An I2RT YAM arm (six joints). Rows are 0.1 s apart.
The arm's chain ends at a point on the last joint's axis. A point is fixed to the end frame.
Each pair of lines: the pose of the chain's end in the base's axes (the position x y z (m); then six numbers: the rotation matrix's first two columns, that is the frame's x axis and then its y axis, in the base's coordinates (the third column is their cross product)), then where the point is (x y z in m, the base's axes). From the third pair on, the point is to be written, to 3 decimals.
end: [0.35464 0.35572 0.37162 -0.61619 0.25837 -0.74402 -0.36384 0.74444 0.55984]
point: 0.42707 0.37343 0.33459
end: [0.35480 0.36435 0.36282 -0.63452 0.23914 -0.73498 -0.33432 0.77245 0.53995]
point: 0.42633 0.37930 0.32294
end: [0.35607 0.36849 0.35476 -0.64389 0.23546 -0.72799 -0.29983 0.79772 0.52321]
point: 0.427 0.380 0.313
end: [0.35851 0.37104 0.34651 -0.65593 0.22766 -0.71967 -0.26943 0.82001 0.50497]
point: 0.429 0.380 0.303
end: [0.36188 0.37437 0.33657 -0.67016 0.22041 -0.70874 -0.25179 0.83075 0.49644]
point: 0.431 0.382 0.291
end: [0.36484 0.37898 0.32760 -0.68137 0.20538 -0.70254 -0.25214 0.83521 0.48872]
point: 0.433 0.386 0.281
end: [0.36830 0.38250 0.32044 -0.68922 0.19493 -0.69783 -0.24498 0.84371 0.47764]
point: 0.436 0.389 0.273
